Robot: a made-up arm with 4 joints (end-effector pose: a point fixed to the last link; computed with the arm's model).
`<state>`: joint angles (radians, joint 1 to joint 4).
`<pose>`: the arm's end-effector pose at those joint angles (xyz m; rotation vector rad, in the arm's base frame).
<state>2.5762 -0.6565 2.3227 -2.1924</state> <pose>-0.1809 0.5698 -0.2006 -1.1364 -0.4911 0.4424</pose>
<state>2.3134 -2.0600 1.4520 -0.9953</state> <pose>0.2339 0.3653 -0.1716 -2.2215 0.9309 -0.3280</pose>
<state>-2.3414 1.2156 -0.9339 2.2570</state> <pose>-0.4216 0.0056 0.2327 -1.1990 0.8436 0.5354</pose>
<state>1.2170 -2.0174 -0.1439 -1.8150</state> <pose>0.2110 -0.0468 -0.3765 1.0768 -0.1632 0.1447</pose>
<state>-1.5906 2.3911 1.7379 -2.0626</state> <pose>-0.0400 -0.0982 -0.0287 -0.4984 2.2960 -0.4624</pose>
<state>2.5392 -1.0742 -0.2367 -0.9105</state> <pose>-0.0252 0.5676 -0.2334 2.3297 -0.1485 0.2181</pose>
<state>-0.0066 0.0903 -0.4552 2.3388</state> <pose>-0.3416 -0.5113 -0.0714 0.5262 0.2044 2.2003</pose>
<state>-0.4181 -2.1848 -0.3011 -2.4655</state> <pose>0.2230 -0.3505 0.0789 -0.6340 -0.2641 -0.2330</pose>
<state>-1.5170 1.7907 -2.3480 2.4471</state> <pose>-0.2836 -0.1356 -0.0264 0.6841 -0.5630 0.9007</pose>
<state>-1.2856 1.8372 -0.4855 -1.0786</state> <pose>-0.2355 -0.0751 -0.0342 0.0164 -1.1534 -2.6158</pose>
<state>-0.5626 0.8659 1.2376 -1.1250</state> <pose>-0.4383 -0.2377 0.0490 -0.1264 -1.8382 -1.2305</pose>
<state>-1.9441 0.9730 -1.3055 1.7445</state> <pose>-0.4589 -0.0366 0.2914 -0.5646 0.6588 0.1299</pose>
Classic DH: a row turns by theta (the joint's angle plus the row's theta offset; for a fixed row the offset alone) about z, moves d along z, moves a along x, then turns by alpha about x. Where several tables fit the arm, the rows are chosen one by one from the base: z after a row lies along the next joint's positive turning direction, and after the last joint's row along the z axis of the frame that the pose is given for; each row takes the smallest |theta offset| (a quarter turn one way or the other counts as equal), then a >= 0, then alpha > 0; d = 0 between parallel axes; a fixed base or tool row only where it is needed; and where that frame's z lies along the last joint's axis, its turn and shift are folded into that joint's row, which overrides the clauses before.
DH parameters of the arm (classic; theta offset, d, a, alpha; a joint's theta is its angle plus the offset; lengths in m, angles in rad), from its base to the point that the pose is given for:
base (fixed): 1.5708 0.041 0 1.5708
joint 1: 0 -0.092 -0.27 1.5708
joint 2: -1.5708 0.108 0.261 1.5708
joint 3: 0 0.246 -0.006 1.5708
joint 4: 0.2826 0 0.0323 0
tool (fixed): 2.859 0.008 0 0

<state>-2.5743 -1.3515 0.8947 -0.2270</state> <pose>0.0882 0.4403 0.4680 -1.5576 0.9064 1.0290</pose>
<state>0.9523 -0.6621 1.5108 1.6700</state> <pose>-0.1336 -0.3053 -0.5424 -0.4107 -2.1193 0.8060</pose>
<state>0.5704 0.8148 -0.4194 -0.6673</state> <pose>-0.4540 -0.1420 -0.1581 0.4873 0.8615 -1.2872</pose>
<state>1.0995 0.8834 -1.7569 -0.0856</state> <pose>-0.4446 -0.0331 -0.2094 1.4419 1.9926 0.3069</pose>
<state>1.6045 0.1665 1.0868 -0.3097</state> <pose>-0.4091 0.1431 -0.4197 1.4754 -0.5046 -1.2089</pose>
